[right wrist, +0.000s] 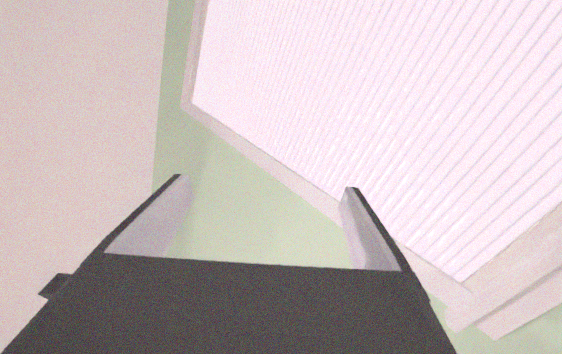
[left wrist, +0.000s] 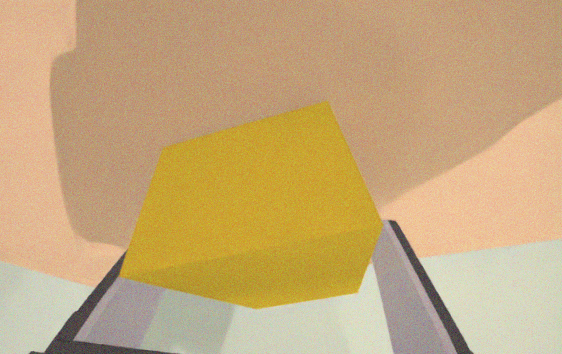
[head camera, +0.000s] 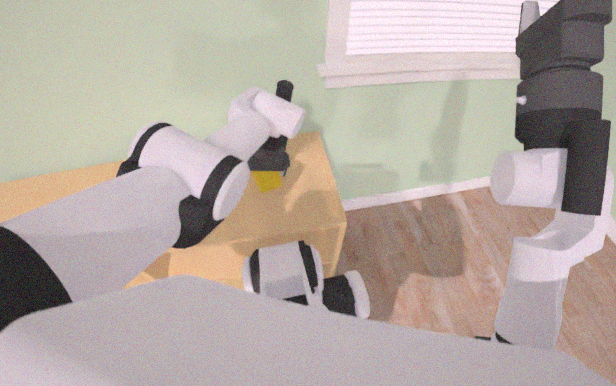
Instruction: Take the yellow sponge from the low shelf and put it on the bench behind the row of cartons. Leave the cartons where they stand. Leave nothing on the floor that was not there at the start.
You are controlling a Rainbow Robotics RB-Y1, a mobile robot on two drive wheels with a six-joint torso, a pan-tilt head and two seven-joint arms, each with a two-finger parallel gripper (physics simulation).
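Frame: origin at the robot's base, x left, y back, z up, level; centimetres.
Where they show: left gripper, fingertip midpoint: (head camera: pixel 264 173); right gripper, fingertip midpoint: (right wrist: pixel 267 191).
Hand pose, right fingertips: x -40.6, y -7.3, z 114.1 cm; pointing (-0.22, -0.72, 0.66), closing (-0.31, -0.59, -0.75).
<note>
Each offset is from my right fingertips to the top centre of the thing. "spot": to the spot under its first point. Level surfaces: height alone.
The yellow sponge {dx +40.7, dy -20.4, dz -48.6 cm} (head camera: pixel 268 181) (left wrist: pixel 255 200) rests on the pale wooden unit (head camera: pixel 320 210) (left wrist: pixel 30 150), which looks like the low shelf. My left gripper (head camera: pixel 269 164) (left wrist: pixel 280 221) is open, with its fingers spread on either side of the sponge's near part. In the left wrist view the sponge hides the left-hand fingertip and reaches the right-hand one. I cannot tell how deep it sits between them. My right gripper (right wrist: pixel 267 191) is open and empty, raised in front of the wall and window. The cartons do not show, and no separate bench can be made out.
The green wall (head camera: pixel 125 75) stands close behind the wooden unit. A window with blinds (head camera: pixel 430 30) (right wrist: pixel 400 100) is at the upper right. The wood floor {dz -114.1 cm} (head camera: pixel 400 240) lies to the right of the unit. My robot's pale body {spot: dx +40.8, dy +27.8, dz -4.4 cm} (head camera: pixel 225 340) covers the bottom foreground.
</note>
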